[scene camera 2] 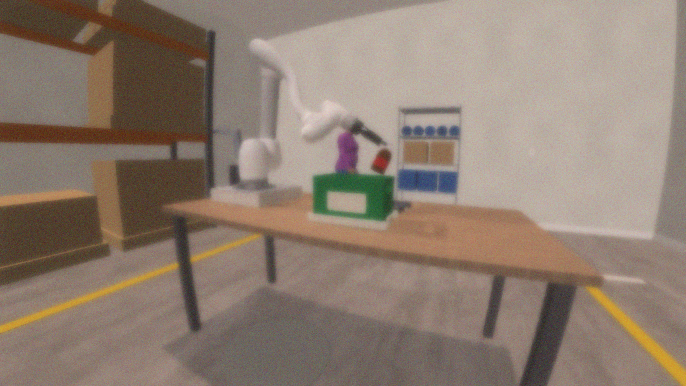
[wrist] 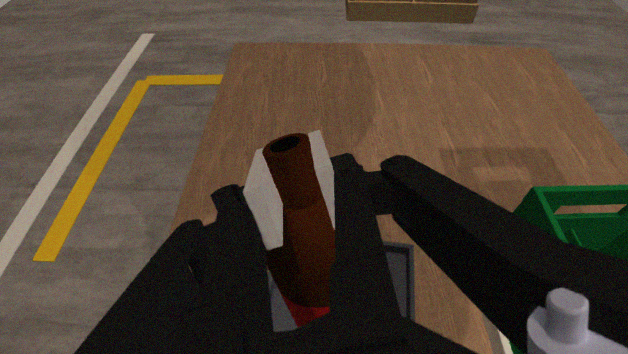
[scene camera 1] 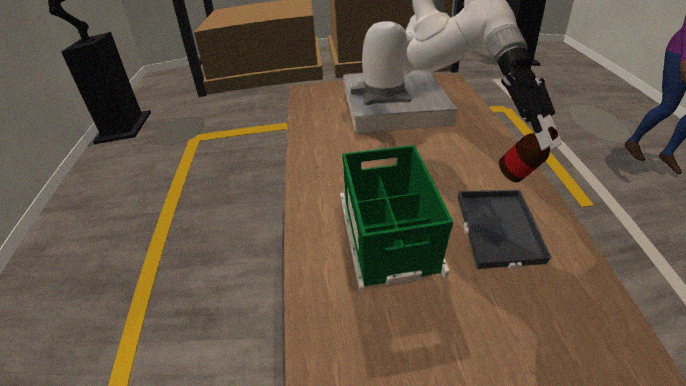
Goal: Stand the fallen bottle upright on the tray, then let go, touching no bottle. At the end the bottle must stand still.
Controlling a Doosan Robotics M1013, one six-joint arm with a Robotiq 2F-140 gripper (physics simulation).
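Places are measured from the arm's base along level axes (x ahead, y left, z up), in millimetres.
Where they show: gripper, fingertip midpoint: [scene camera 2: 392, 150] [wrist: 295, 161] [scene camera 1: 552, 146]; arm's base, origin of the base link: [scene camera 2: 254, 188] [scene camera 1: 383, 92].
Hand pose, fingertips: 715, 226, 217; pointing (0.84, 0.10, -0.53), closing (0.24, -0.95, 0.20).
Things, the pixels of their top centre, and the offset from my fingertips, as dx, dy, dz. Level surfaces: height alone.
- dark grey tray, middle of its top: [wrist: 335, 327] [scene camera 1: 502, 222] [scene camera 2: 381, 202] -36, -36, -263
- green crate, middle of its top: [scene camera 1: 392, 184] [scene camera 2: 355, 175] -63, -337, -113
- wooden table, its level: dz -289
A brown bottle with a red label [scene camera 1: 523, 158] [scene camera 2: 381, 161] [wrist: 305, 225] hangs in the air, tilted, with its neck up and its base down to the left in the scene camera 1 view. My gripper [scene camera 1: 547, 133] [scene camera 2: 384, 146] [wrist: 295, 161] is shut on the bottle's neck, with one pale fingertip on each side. The dark grey tray [scene camera 1: 505, 227] [scene camera 2: 401, 205] [wrist: 407, 280] lies flat on the table, below the bottle and apart from it. In the scene camera 2 view most of the tray is hidden behind the crate.
A green crate [scene camera 1: 405, 255] [scene camera 2: 354, 180] [wrist: 537, 205] with dividers stands on the wooden table [scene camera 1: 320, 320] [scene camera 2: 480, 240] [wrist: 400, 90] beside the tray. The robot's base block [scene camera 1: 405, 121] [scene camera 2: 260, 196] is at the table's back end. A person [scene camera 1: 672, 100] [scene camera 2: 347, 150] is on the floor beyond the table.
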